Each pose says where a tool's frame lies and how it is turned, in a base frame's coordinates. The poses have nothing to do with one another.
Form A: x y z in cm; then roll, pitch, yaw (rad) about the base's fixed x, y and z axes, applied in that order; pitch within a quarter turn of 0, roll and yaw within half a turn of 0.
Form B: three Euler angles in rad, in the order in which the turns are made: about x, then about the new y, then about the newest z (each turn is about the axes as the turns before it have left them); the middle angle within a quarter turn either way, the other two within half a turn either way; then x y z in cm. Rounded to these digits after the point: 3 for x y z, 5 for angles.
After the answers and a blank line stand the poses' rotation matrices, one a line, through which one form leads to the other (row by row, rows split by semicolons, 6 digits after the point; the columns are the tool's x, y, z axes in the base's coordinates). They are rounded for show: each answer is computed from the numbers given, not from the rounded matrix.
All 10 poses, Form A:
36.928 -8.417 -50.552 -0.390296 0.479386 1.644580
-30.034 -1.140 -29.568 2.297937 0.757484 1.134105
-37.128 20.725 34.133 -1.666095 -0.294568 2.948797
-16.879 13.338 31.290 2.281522 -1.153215 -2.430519
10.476 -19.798 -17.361 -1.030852 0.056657 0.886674
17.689 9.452 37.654 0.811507 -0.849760 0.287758
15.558 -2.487 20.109 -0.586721 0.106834 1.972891
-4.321 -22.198 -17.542 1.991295 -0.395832 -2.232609
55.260 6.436 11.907 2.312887 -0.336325 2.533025
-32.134 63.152 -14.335 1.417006 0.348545 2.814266
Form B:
-0.45096 -0.42341 1.64260 36.928 -8.417 -50.552
2.15539 0.50499 -1.21203 -30.034 -1.140 -29.568
1.66423 -0.21961 2.86617 -37.128 20.725 34.133
-2.53130 -1.24205 -2.82959 -16.879 13.338 31.290
-0.83303 -0.70276 0.59722 10.476 -19.798 -17.361
1.07599 -0.29419 0.84806 17.689 9.452 37.654
0.16156 -0.57547 2.05310 15.558 -2.487 20.109
-2.28234 -0.95599 2.95726 -4.321 -22.198 -17.542
-2.28750 0.24069 -2.49392 55.260 6.436 11.907
-1.42079 0.27150 2.74871 -32.134 63.152 -14.335

-0.065407 -0.909344 -0.410871; 0.884864 -0.243178 0.397341; -0.461234 -0.337576 0.820552
0.307297 0.819458 0.483795; 0.658383 0.183997 -0.729847; -0.687096 0.542802 -0.482975
-0.939198 -0.265423 -0.217848; 0.183351 0.148767 -0.971726; 0.290326 -0.952586 -0.091056
-0.307270 0.099105 -0.946448; -0.264682 0.946418 0.185032; 0.914073 0.307362 -0.264575
0.630979 -0.429101 -0.646326; 0.773731 0.287259 0.564644; -0.056627 -0.856361 0.513263
0.633019 -0.717779 -0.289966; 0.187356 0.505482 -0.842250; 0.751122 0.478833 0.454461
-0.389116 -0.743239 -0.544228; 0.914997 -0.380224 -0.134947; -0.106631 -0.550477 0.828013
-0.567029 -0.105720 -0.816885; -0.727880 0.528543 0.436844; 0.385576 0.842298 -0.376651
-0.774500 0.585941 0.238375; 0.539663 0.415436 0.732241; 0.330020 0.695763 -0.637966
-0.889968 -0.368831 0.268179; 0.302180 -0.036541 0.952550; -0.341531 0.928778 0.143974

